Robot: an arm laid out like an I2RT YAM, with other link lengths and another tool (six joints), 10 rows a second.
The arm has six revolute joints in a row. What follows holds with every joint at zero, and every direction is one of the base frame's. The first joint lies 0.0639 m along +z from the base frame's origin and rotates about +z. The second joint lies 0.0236 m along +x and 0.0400 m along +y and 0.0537 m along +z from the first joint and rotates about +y. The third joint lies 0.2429 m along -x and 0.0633 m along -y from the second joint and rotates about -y. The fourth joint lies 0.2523 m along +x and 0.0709 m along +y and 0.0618 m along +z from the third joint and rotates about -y. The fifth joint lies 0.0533 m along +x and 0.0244 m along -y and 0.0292 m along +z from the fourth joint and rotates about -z. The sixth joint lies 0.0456 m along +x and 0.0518 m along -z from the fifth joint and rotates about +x. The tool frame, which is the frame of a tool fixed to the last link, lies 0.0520 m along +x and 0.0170 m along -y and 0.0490 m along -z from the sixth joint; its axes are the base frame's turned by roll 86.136, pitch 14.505 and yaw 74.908 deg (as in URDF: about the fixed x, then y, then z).
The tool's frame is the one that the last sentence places.
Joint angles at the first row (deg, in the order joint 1, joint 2, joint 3, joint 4, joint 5, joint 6):
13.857, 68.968, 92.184, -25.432, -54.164, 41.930
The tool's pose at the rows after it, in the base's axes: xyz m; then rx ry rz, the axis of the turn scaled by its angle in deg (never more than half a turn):
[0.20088, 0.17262, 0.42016, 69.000, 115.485, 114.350]
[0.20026, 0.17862, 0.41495, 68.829, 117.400, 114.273]
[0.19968, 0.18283, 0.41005, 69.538, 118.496, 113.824]
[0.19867, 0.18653, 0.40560, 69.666, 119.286, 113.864]
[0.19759, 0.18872, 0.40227, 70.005, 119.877, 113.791]
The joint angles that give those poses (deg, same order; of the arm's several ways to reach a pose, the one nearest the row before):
15.223, 69.435, 91.365, -25.572, -54.054, 41.532
16.705, 69.918, 90.723, -25.478, -53.838, 41.244
17.811, 70.102, 89.965, -25.515, -53.147, 41.210
18.748, 69.968, 88.828, -24.809, -52.742, 41.397
19.334, 69.809, 87.991, -24.470, -52.472, 41.571

